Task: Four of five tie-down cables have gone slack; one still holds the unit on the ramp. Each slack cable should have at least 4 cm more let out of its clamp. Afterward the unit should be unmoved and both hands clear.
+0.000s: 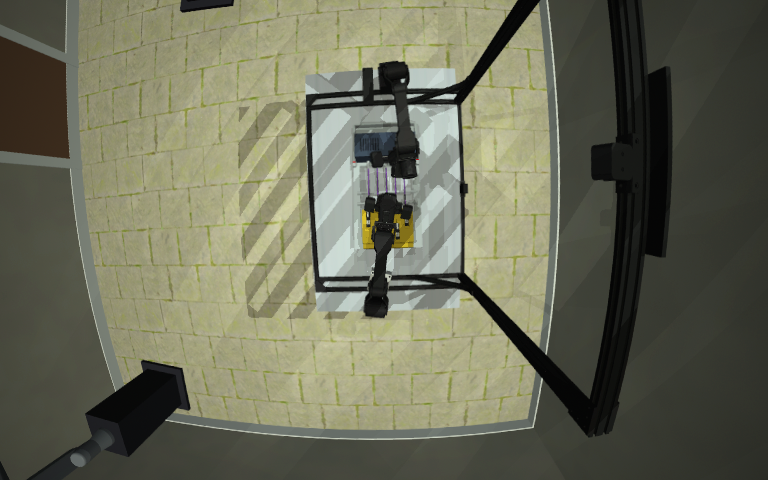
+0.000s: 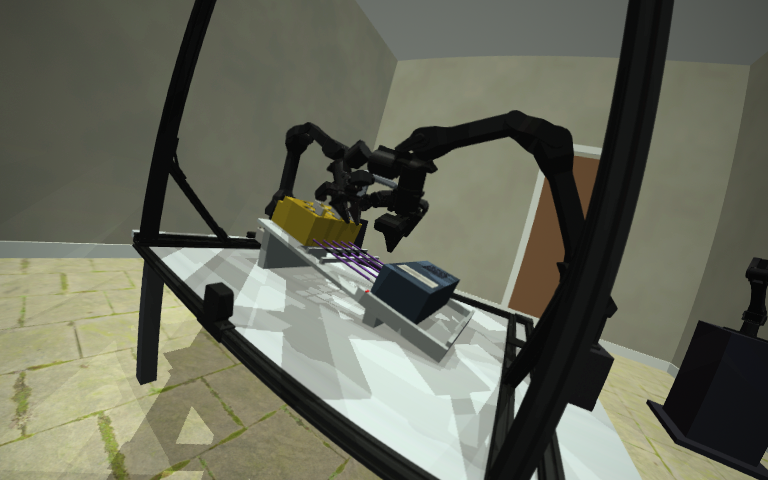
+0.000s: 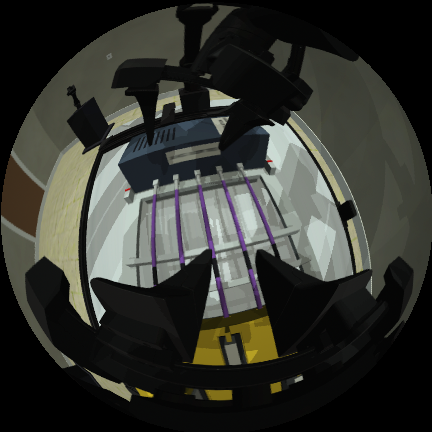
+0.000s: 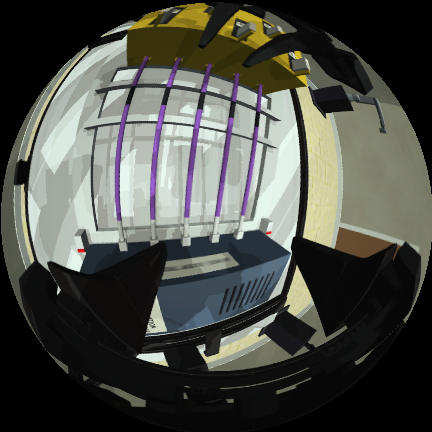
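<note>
The dark blue unit (image 1: 367, 144) (image 2: 416, 288) (image 3: 245, 150) (image 4: 200, 300) rests on the grey ramp (image 2: 407, 333). Several purple cables (image 2: 351, 263) (image 3: 201, 200) (image 4: 192, 165) run from it to the yellow clamp block (image 1: 405, 240) (image 2: 300, 220) (image 3: 206, 350) (image 4: 165, 45) higher up; which one is taut I cannot tell. A clamp lever (image 3: 232, 351) (image 4: 244, 30) shows on the block. My left gripper (image 2: 352, 220) (image 3: 233, 254) (image 4: 222, 55) is partly open and empty, over the block's cable-side edge. My right gripper (image 1: 390, 162) (image 3: 187, 144) (image 4: 231, 246) is wide open and empty, above the unit's cable end.
Grey crossbars (image 3: 270, 236) (image 4: 150, 123) lie across the ramp under the cables. Red marks (image 3: 269, 161) (image 4: 81, 250) sit on small posts beside the unit. The two grippers are close together above the ramp. A black frame (image 1: 310, 198) (image 2: 317, 418) surrounds the white table (image 1: 334, 243).
</note>
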